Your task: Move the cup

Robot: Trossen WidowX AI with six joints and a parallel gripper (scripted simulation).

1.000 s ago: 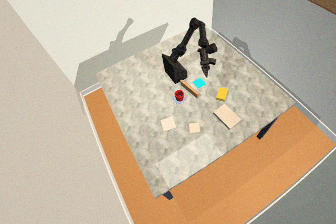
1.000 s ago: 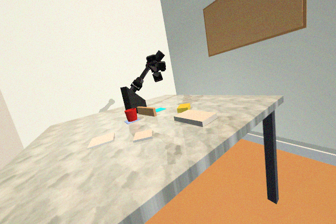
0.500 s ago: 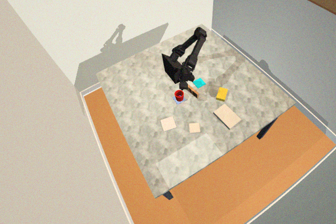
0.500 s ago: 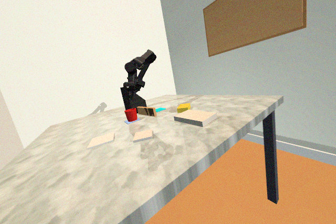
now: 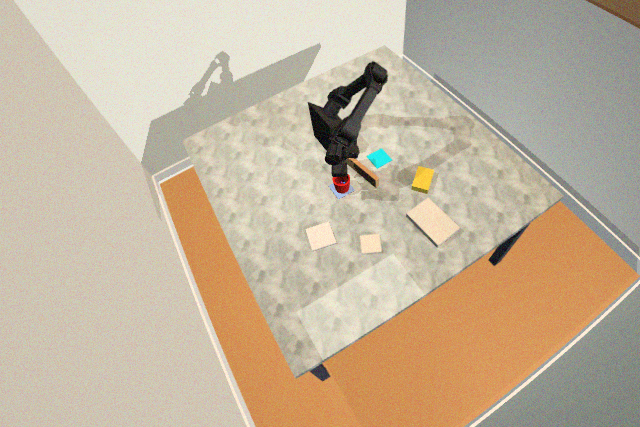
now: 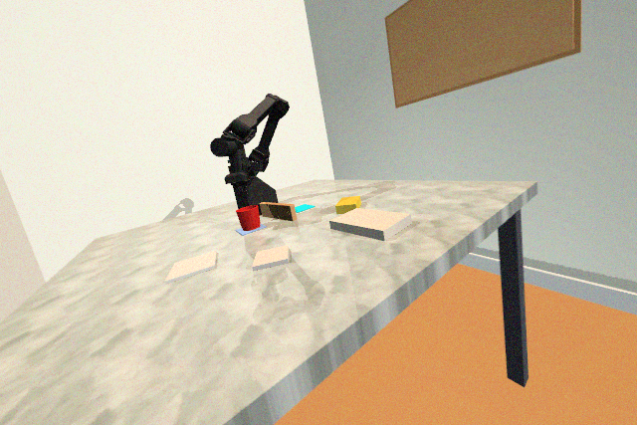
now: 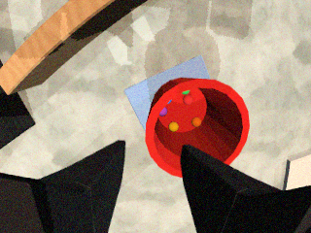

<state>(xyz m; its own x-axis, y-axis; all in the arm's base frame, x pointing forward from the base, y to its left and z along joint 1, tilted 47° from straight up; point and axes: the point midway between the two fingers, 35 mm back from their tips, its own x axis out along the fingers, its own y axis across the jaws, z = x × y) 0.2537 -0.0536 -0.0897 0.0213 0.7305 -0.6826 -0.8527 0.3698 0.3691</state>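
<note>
Right now the red cup is 60 mm below my gripper tip, 30 mm ahead of it and 20 mm to the right of it. Also, from my gripper tip: brown wooden bar: 100 mm to the left, 80 mm below, 10 mm ahead; light blue pad: 110 mm below, 30 mm ahead, 20 mm to the right; thick beige slab: 380 mm ahead, 190 mm to the left, 90 mm below.
</note>
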